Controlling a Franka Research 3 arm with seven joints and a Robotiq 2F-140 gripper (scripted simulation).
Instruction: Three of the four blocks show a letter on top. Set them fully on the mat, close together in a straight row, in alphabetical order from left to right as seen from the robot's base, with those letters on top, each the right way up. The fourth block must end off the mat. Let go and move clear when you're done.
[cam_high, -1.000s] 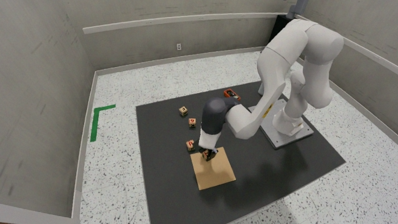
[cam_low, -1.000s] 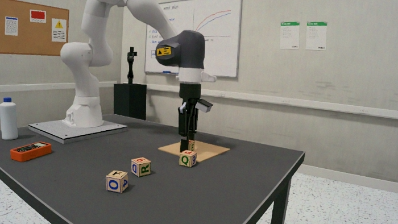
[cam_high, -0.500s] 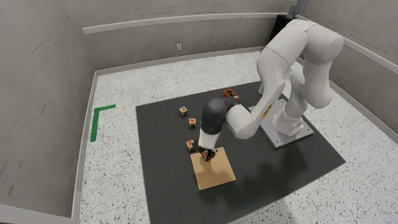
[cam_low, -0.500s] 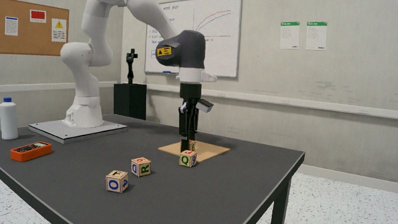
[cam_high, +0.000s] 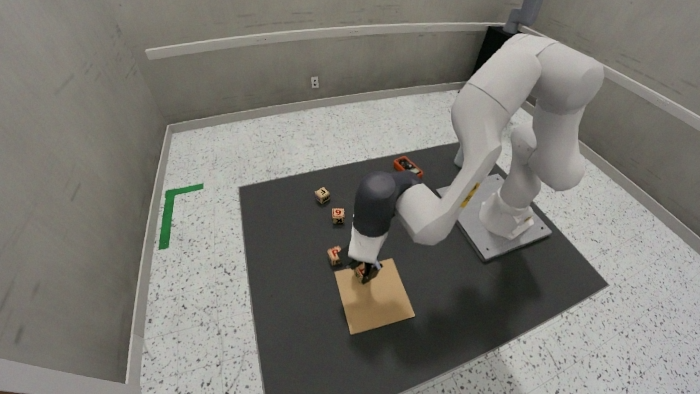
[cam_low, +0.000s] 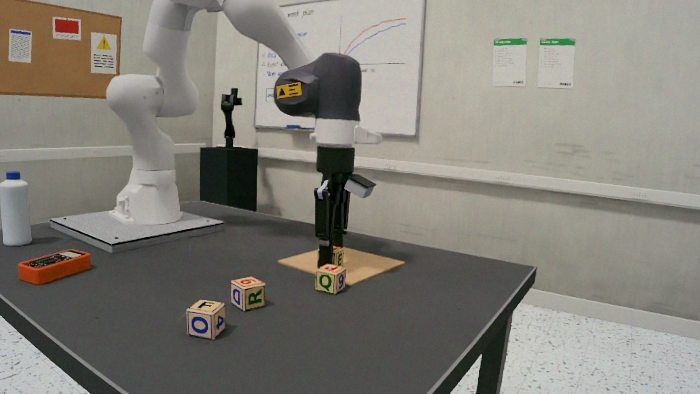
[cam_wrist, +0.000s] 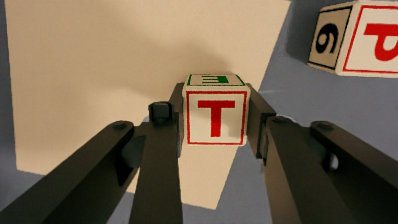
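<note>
Right now my hand is 10 mm above the T block. Round my hand: tan mat: 70 mm to the left, 40 mm below, 10 mm behind; then white bottle: 650 mm behind, 380 mm to the right, 40 mm above; then orange meter: 400 mm to the right, 370 mm behind, 30 mm below.
</note>
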